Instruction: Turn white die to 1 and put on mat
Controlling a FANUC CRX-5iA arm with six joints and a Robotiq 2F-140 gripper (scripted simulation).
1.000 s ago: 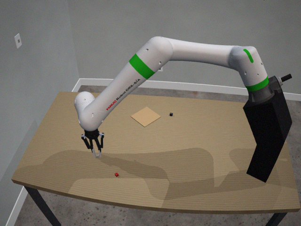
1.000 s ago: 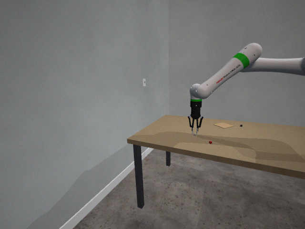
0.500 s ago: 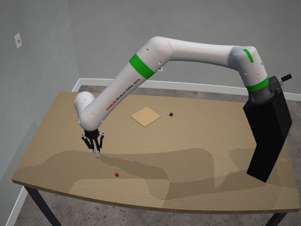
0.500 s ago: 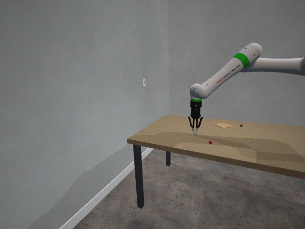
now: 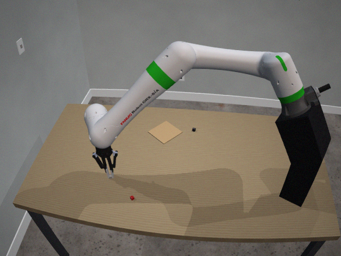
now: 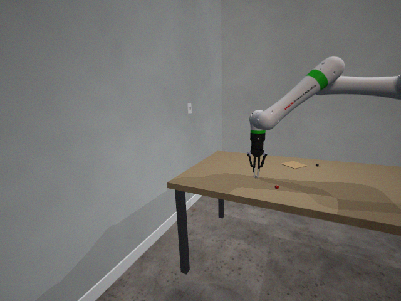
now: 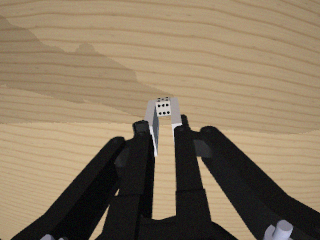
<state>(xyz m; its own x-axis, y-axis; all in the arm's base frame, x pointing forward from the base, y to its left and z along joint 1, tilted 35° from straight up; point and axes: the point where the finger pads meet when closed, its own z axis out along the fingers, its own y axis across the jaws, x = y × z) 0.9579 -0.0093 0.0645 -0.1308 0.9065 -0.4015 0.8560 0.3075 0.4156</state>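
Right now the white die is 10 mm to the left of my hand and 30 mm below it. From my hand the other things lie so: tan mat (260 mm behind, 350 mm to the right, 30 mm below); then black die (420 mm behind, 370 mm to the right, 30 mm below); then red die (130 mm behind, 140 mm to the left, 30 mm below).
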